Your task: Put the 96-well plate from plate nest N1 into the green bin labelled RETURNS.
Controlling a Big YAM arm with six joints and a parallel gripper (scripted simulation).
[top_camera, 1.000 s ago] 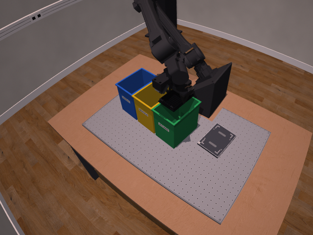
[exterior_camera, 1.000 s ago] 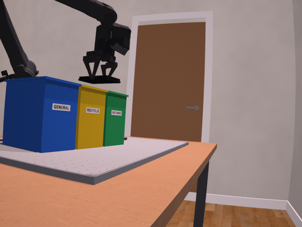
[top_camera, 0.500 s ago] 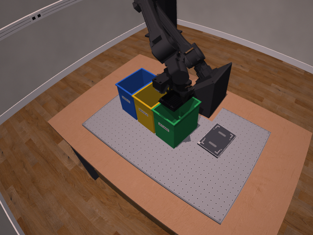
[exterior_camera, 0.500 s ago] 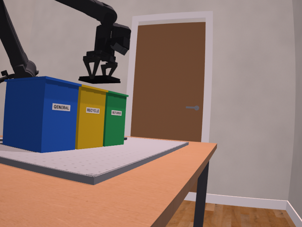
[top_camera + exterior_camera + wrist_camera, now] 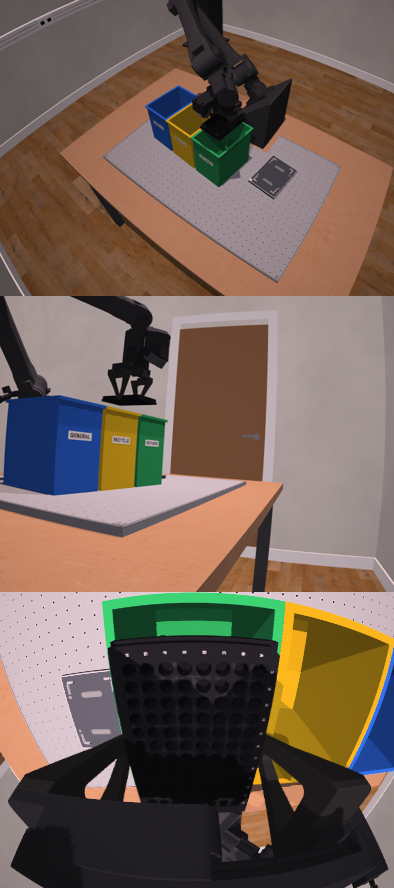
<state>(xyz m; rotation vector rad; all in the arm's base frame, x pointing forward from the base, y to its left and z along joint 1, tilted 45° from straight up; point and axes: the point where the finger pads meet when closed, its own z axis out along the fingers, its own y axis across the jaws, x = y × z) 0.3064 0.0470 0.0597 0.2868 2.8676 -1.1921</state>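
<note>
Right now the green returns bin is 140 mm below my hand. From my hand the other things lie so: black 96-well plate: right at my hand; then yellow recycle bin: 20 mm behind, 130 mm to the right, 140 mm below; then blue general bin: 40 mm behind, 260 mm to the right, 140 mm below.
</note>
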